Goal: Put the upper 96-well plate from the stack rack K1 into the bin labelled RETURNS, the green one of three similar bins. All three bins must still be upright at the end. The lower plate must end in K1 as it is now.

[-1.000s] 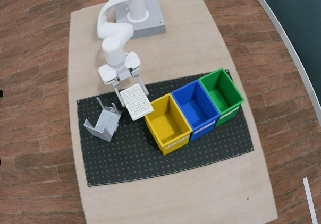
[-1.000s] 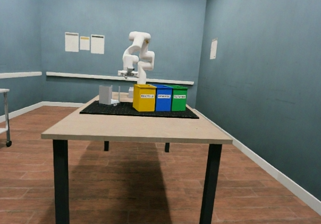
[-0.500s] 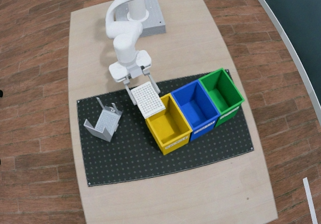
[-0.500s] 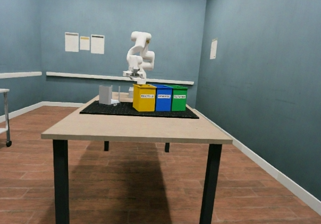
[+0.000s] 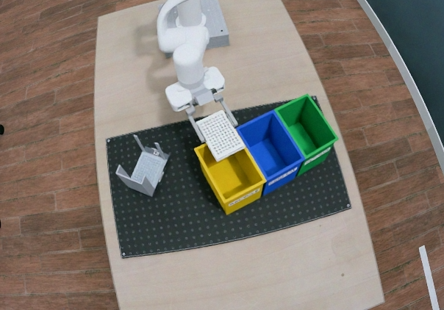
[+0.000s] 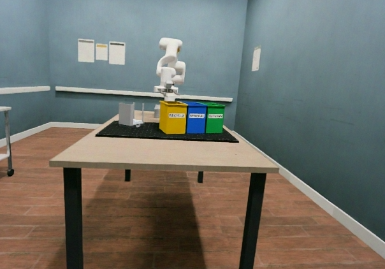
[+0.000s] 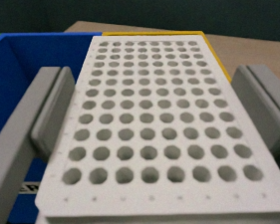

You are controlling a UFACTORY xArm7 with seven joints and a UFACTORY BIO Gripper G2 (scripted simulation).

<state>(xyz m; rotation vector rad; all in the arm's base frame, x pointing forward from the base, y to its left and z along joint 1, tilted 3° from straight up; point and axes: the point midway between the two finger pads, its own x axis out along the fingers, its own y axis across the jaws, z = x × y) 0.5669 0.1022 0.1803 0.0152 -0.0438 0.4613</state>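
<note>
The green returns bin is 2 cm behind my hand, 27 cm to the left of it and 13 cm below it. From my hand the other things lie so: yellow bin (9 cm ahead, 3 cm to the left, 13 cm below); then blue bin (4 cm ahead, 15 cm to the left, 13 cm below).
</note>
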